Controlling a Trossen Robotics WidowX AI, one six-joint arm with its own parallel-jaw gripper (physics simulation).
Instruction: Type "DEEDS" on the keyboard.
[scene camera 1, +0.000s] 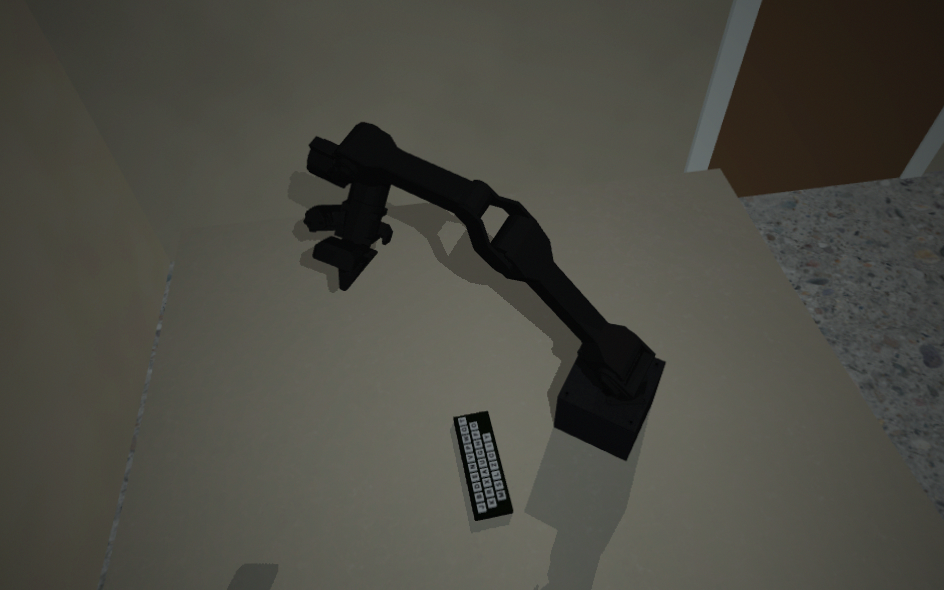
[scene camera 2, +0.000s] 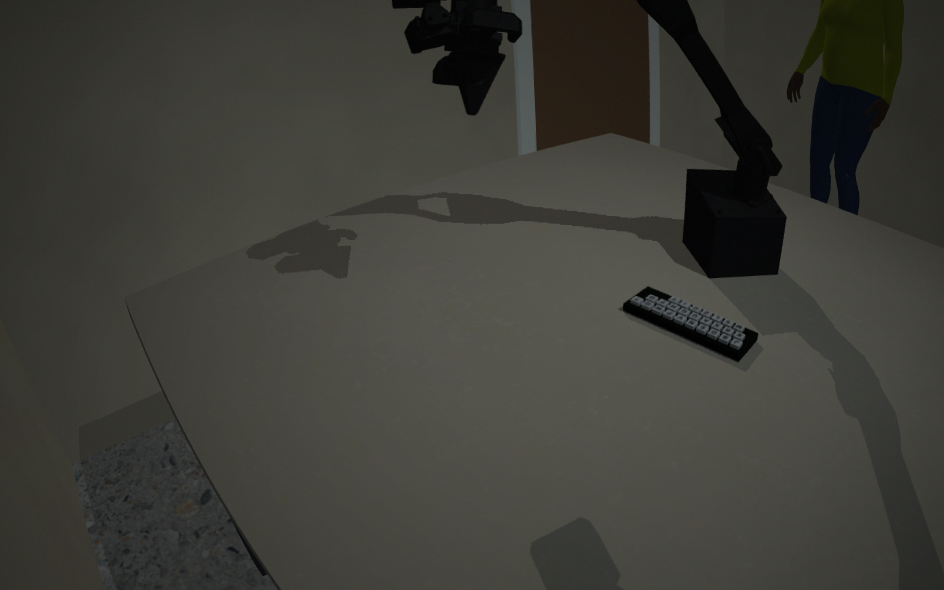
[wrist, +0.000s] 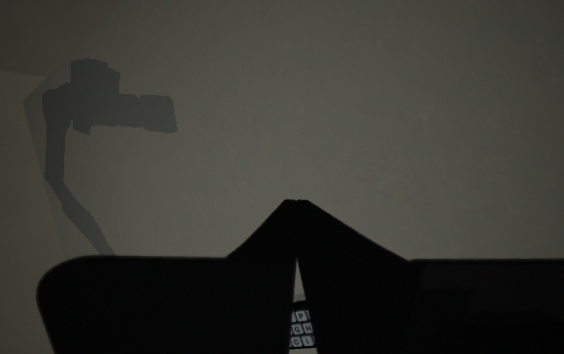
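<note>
A small black keyboard with light keys in several rows lies flat on the table, near the arm's base. In the wrist view a small part of it shows through the narrow gap between the fingers, with keys such as P, G, H, C and I; the fingers hide the rest. My gripper is shut with its tips together and nothing between them. It hangs high above the table, well away from the keyboard, on the far side in scene camera 1.
The arm's dark box-shaped base stands on the table beside the keyboard. Shadows of the arm fall across the tabletop. Walls, a brown door and a standing person are beyond the table.
</note>
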